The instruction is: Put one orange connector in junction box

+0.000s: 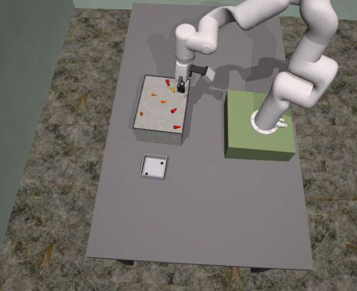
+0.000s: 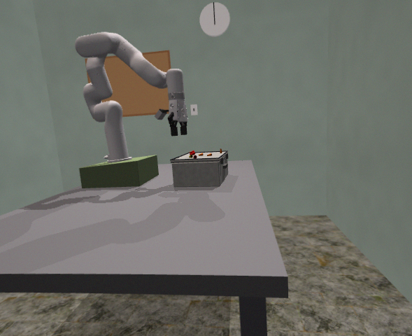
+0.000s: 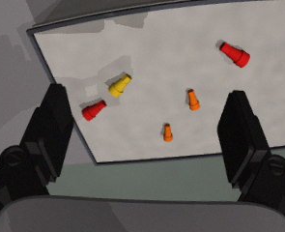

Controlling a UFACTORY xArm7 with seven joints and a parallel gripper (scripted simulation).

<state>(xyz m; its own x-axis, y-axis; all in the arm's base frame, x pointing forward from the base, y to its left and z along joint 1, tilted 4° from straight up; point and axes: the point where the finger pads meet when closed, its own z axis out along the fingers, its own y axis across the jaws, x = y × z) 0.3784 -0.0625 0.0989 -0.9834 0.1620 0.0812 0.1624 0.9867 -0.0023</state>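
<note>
Right now my hand is 150 mm above the tool case, 90 mm short of it and 40 mm to the right of it. From my hand the other things lie so: yellow connector (110 mm below, 60 mm ahead, 40 mm to the right).
</note>
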